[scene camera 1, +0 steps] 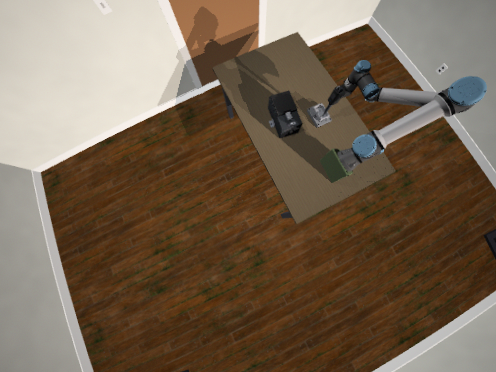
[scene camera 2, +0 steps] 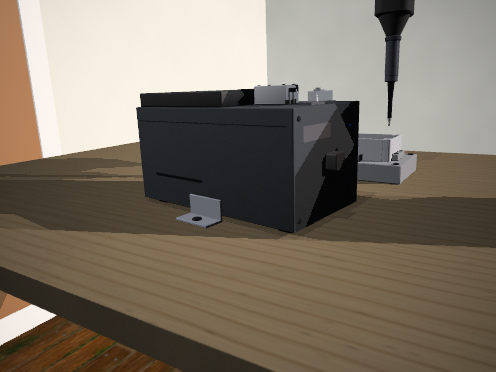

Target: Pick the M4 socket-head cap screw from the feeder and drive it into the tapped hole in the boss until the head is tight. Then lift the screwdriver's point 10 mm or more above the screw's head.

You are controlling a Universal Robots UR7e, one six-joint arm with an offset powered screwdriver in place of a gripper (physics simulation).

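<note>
The black screw feeder (scene camera 1: 283,103) (scene camera 2: 215,165) stands on the table, with small silvery blocks on its top. The light grey workpiece (scene camera 1: 314,110) (scene camera 2: 374,149) sits beside it on a grey base plate (scene camera 2: 381,173). The boss and its tapped hole cannot be made out. My screwdriver (scene camera 1: 326,113) (scene camera 2: 389,118) points down, its bit upright in the scene camera 2 view. A small silvery screw (scene camera 2: 389,122) shows at the bit's tip, a little above the workpiece's top and apart from it. The tip is too small to judge in the scene camera 1 view.
The arm's base (scene camera 1: 349,159) is on the table (scene camera 1: 300,200), with a dark green box (scene camera 1: 335,166) beside it. A small metal bracket (scene camera 2: 206,207) is at the feeder's side. The arm's links (scene camera 1: 412,122) reach past the table's edge.
</note>
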